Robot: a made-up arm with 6 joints. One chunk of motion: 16 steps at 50 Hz.
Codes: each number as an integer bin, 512 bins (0 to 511) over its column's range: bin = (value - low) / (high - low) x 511, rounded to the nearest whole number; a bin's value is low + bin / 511 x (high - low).
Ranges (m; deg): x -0.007..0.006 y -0.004..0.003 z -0.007..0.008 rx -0.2..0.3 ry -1..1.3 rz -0.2..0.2
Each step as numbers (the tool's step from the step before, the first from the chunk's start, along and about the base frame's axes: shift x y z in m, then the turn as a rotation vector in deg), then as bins.
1 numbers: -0.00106 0.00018 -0.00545 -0.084 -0.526 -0.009
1 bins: 233 305 53 119 105 244
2 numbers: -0.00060 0.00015 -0.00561 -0.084 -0.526 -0.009
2 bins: 252 303 47 119 105 244
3 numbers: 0.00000 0.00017 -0.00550 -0.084 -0.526 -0.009
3 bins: 275 304 51 119 105 244
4 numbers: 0.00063 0.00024 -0.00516 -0.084 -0.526 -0.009
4 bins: 300 310 63 119 105 244
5 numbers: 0.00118 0.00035 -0.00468 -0.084 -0.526 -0.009
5 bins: 322 318 79 119 105 244
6 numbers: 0.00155 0.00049 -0.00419 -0.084 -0.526 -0.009
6 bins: 336 328 96 119 105 244
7 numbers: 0.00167 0.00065 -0.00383 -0.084 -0.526 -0.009
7 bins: 341 339 108 119 105 244
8 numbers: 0.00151 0.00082 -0.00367 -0.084 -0.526 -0.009
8 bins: 335 352 113 119 105 244
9 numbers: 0.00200 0.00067 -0.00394 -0.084 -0.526 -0.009
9 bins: 354 341 104 119 105 244
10 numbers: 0.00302 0.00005 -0.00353 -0.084 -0.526 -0.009
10 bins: 394 296 118 119 105 244
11 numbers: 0.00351 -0.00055 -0.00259 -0.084 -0.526 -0.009
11 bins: 413 252 150 119 105 244
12 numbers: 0.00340 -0.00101 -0.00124 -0.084 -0.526 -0.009
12 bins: 409 218 196 119 105 244
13 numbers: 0.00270 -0.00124 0.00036 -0.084 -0.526 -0.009
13 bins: 381 201 251 119 105 244
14 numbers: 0.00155 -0.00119 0.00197 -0.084 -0.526 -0.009
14 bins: 336 205 306 119 105 244
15 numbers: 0.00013 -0.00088 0.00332 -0.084 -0.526 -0.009
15 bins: 280 228 352 119 105 244
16 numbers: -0.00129 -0.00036 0.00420 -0.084 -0.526 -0.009
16 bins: 224 266 382 119 105 244
